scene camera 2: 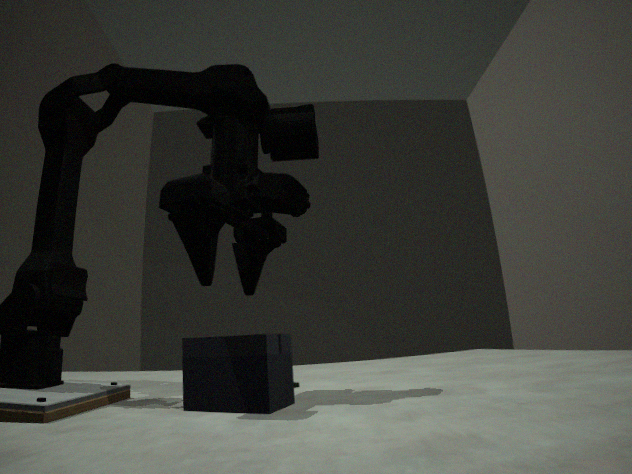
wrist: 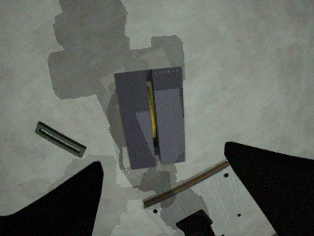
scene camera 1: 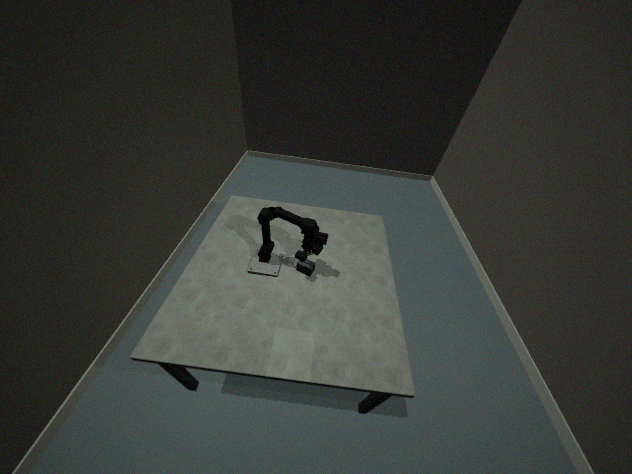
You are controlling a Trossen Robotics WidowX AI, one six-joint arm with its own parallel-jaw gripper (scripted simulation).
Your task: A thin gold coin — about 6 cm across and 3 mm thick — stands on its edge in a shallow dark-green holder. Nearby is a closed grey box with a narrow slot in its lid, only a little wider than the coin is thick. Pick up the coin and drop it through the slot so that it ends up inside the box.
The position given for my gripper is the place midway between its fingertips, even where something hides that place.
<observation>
My gripper (scene camera 2: 229, 291) is open, with nothing in its grasp.
My gripper shows as well in the wrist view (wrist: 165, 158).
</observation>
